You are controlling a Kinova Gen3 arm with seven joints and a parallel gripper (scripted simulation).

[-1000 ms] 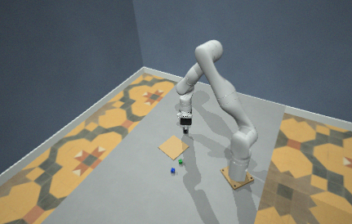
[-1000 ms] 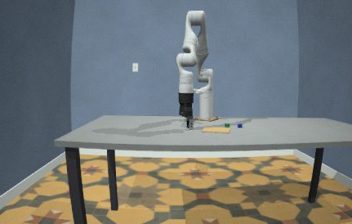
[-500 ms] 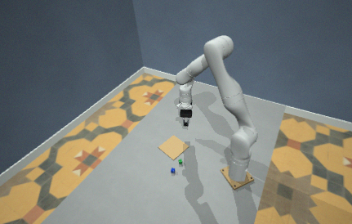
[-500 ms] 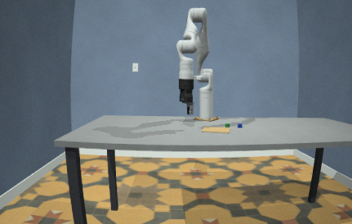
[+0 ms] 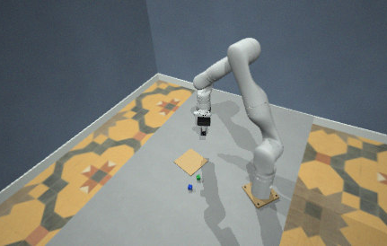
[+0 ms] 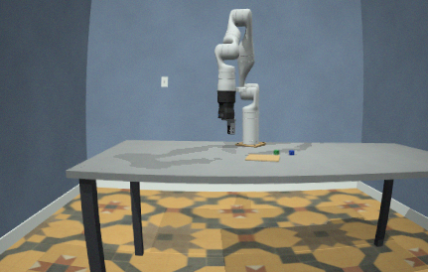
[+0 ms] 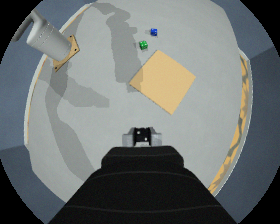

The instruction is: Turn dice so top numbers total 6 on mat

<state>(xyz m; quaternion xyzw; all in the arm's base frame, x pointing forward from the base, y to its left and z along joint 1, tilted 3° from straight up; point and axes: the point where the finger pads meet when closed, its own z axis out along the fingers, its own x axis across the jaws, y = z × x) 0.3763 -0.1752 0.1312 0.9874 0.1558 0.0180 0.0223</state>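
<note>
Right now the tan mat is 14 cm to the left of my hand, 12 cm below it and 2 cm ahead of it. Also, from my hand: black die 1 cm below; then blue die 30 cm to the left, 11 cm below, 5 cm behind; then green die 23 cm to the left, 11 cm below, 6 cm behind.
</note>
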